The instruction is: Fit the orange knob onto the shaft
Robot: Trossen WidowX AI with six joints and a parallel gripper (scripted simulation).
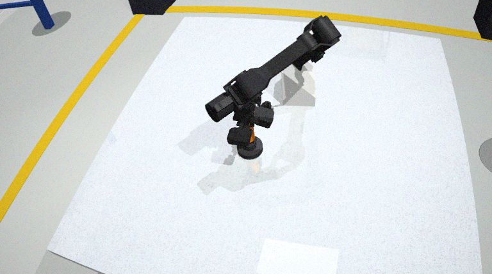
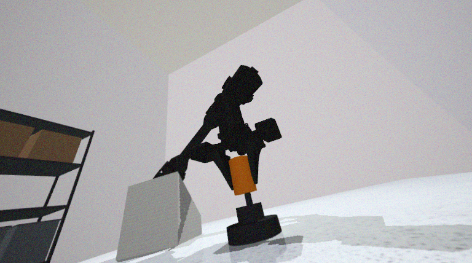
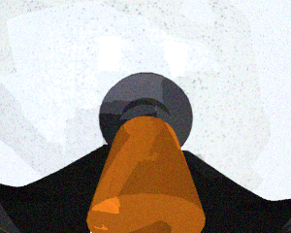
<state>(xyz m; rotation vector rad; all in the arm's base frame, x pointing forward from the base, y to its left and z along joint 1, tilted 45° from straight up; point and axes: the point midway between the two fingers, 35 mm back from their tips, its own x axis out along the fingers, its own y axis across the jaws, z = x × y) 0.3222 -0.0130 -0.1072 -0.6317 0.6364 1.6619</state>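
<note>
The orange knob lies 20 mm above my gripper tip. Round my gripper tip: round pedestal: 40 mm below.
</note>
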